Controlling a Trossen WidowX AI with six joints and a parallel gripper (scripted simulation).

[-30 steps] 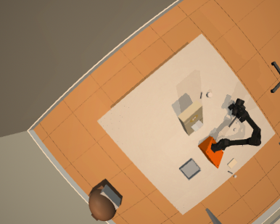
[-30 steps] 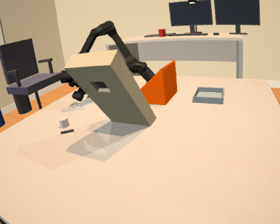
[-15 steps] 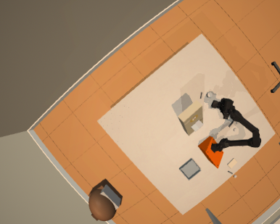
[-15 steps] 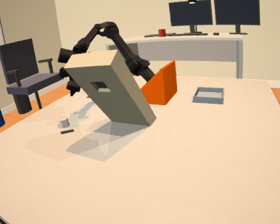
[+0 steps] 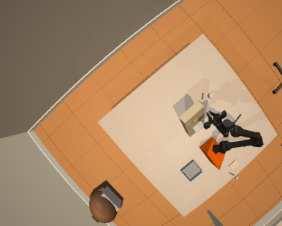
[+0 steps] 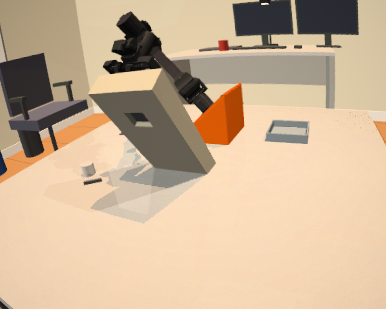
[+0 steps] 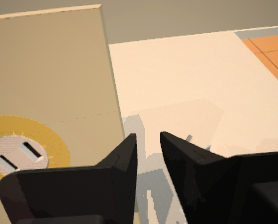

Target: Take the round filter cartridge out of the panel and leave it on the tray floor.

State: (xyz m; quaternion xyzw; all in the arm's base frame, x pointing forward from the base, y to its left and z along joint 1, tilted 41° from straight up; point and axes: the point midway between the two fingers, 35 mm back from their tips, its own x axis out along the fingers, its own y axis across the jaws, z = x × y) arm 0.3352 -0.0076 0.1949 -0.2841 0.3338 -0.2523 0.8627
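My gripper tip is 10 cm to the right of the round filter cartridge, 4 cm short of it and 3 cm above it. Round my gripper tip: grey tray (43 cm to the left, 39 cm behind, 26 cm below); then beige service panel (11 cm to the left, 10 cm below, 1 cm behind).
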